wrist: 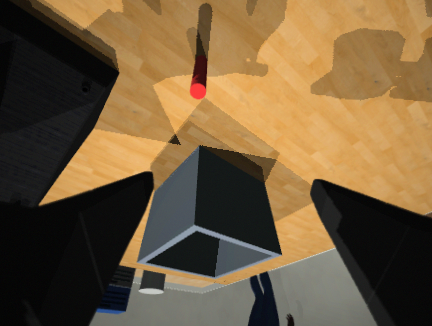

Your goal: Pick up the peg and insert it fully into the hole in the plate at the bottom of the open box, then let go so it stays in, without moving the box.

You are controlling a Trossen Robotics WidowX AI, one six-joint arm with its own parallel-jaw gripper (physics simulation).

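Places are measured from the arm's base along level axes (x right, y ahead, z up), in centimetres.
Pixels of known places: gripper, fingertip midpoint: [232,183].
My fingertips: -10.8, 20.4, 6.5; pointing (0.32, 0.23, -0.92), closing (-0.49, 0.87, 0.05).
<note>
Behind a point stands the place of what it marks, as x, y, z.
The red peg [199,79] @(-11.2, 17.7, -3.7) stands upright on the wooden surface near the upper middle of the wrist view, its bright round end towards the camera and its side in dark shade. The open box [230,200] @(1.6, 29.5, -2.7), dark with blue-grey walls, stands below it in the view, apart from the peg. Its open rim faces the lower part of the view. Inner walls show through the opening; the plate and its hole are hidden. My gripper [232,183] @(-10.8, 20.4, 6.5) is open and empty, its fingers at the left and right of the box in the view. The peg lies beyond the fingertips.
A large dark block [55,100] @(-2.6, 6.7, -3.8) fills the upper left. A dark cylinder [152,281] and a blue object [114,299] show at the lower left. A person's legs [262,300] show at the bottom against a grey wall [200,312]. Shadows cross the wooden surface.
</note>
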